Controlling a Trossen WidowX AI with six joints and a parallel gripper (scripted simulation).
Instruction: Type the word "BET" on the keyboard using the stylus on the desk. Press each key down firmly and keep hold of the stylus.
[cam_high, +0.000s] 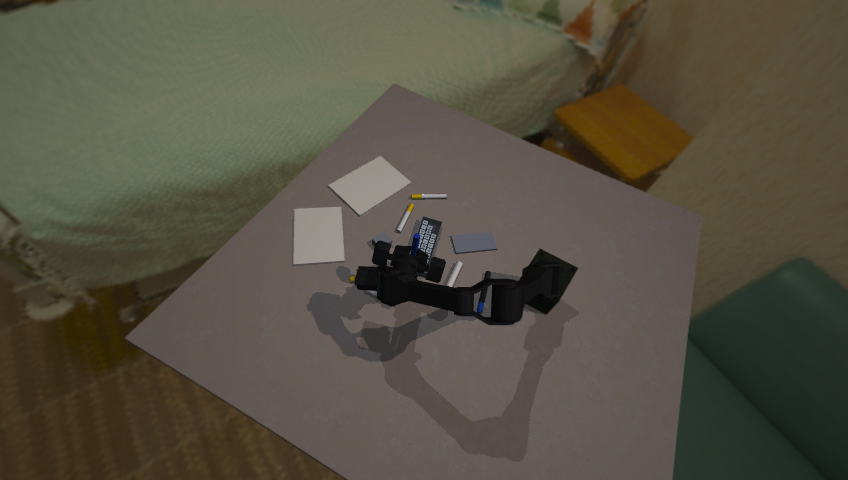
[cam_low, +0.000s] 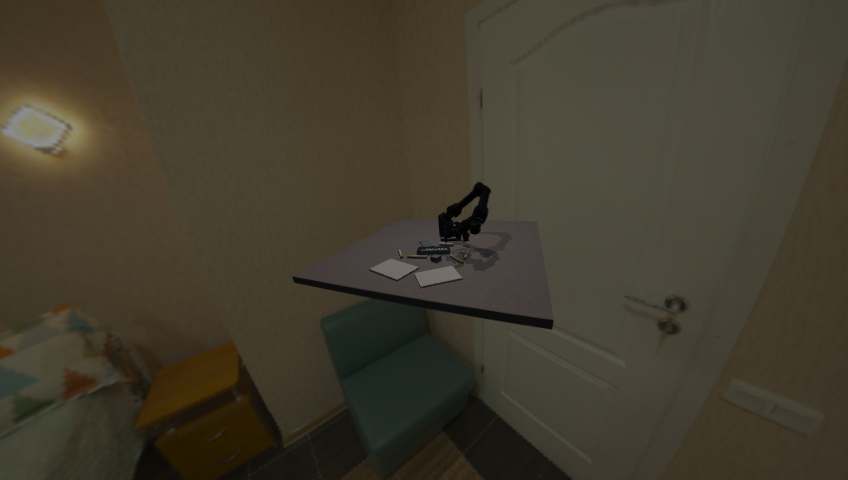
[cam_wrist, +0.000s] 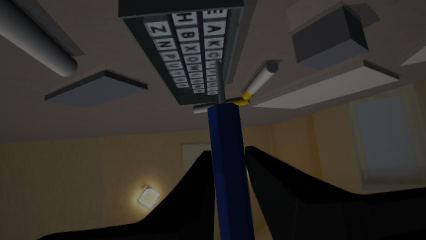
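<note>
Now: gripper tip 20 mm short of the T key, 70 mm to the left of it and 90 mm above it. From my gripper tip the other things lie so: small grey block: 120 mm ahead, 30 mm to the right, 90 mm below; then blue stylus: 10 mm below; then E key: 90 mm below.
</note>
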